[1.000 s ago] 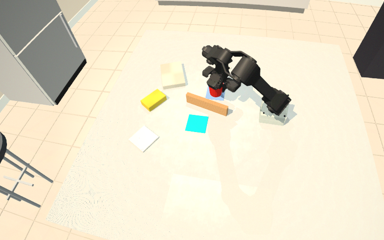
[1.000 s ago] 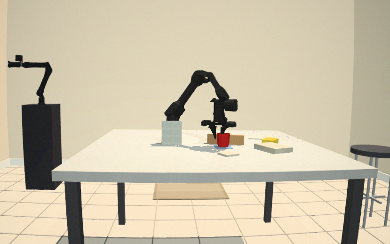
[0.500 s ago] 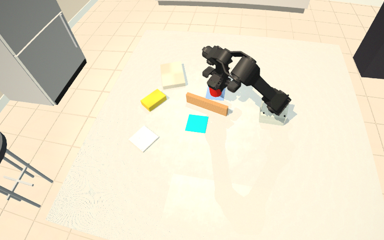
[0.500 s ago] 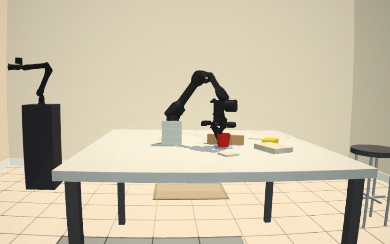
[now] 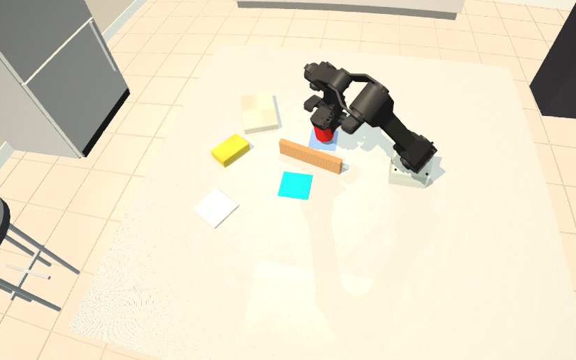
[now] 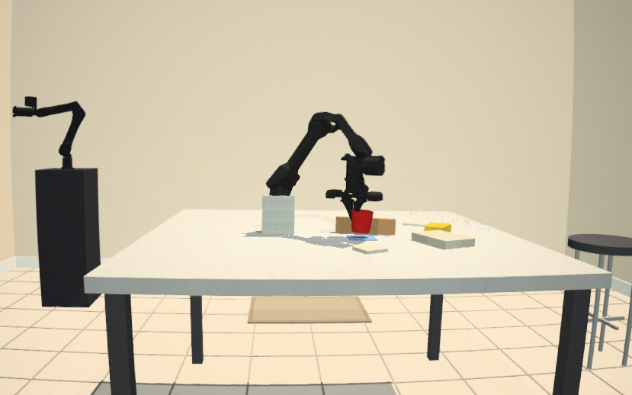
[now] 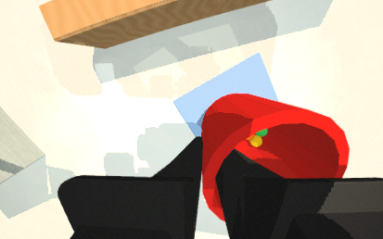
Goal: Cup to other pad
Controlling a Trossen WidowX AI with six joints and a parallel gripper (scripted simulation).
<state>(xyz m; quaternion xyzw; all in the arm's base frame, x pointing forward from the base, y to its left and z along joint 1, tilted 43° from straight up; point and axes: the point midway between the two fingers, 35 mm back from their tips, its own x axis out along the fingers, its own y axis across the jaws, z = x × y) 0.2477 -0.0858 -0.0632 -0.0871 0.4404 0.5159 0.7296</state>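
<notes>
The cyan pad lies 10 cm ahead of my gripper tip, 18 cm to the left of it and 6 cm below it. The rest, counted from my gripper tip: red cup: 3 cm ahead, 2 cm to the right; yellow block: 33 cm ahead, 7 cm to the left, 4 cm below; wooden bar: 6 cm ahead, 8 cm to the left, 4 cm below.
</notes>
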